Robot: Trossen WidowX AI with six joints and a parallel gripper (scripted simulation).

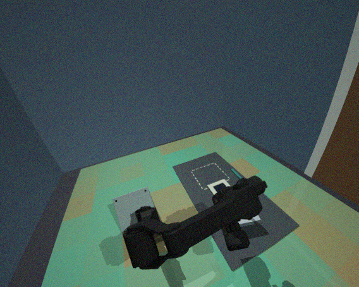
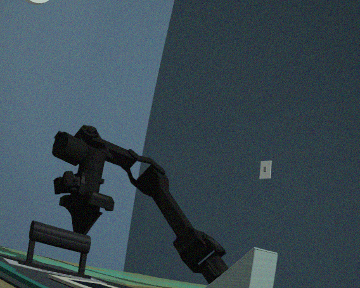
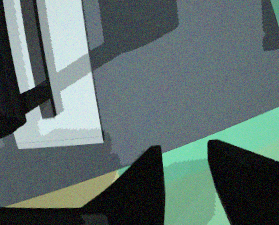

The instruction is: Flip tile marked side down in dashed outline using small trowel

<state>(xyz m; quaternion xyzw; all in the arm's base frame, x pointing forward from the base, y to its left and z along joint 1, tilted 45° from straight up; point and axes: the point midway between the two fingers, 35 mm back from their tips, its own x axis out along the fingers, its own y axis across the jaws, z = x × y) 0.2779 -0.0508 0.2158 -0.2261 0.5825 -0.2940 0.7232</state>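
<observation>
My gripper tip is 240 mm to the right of the tile, 100 mm short of it and 80 mm above it. From my gripper tip the other things lie so: dark grey mat (240 mm to the left, 100 mm below, 100 mm ahead); then teal trowel (240 mm ahead, 230 mm to the left, 80 mm below).
</observation>
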